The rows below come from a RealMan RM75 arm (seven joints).
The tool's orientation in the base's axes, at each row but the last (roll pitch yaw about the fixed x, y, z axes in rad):
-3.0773 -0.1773 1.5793
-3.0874 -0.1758 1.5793
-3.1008 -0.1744 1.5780
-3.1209 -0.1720 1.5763
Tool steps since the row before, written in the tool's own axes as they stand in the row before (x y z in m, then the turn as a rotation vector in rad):
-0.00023 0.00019 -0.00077 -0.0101 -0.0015 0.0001
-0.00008 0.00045 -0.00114 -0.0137 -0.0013 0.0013
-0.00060 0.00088 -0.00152 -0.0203 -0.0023 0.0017
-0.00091 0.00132 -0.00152 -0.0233 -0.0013 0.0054
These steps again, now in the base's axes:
0.00024 -0.00036 0.00070 -0.0014 -0.0100 -0.0018
0.00051 -0.00027 0.00108 -0.0013 -0.0133 -0.0036
0.00095 -0.00084 0.00136 -0.0022 -0.0197 -0.0051
0.00136 -0.00114 0.00131 -0.0013 -0.0220 -0.0093

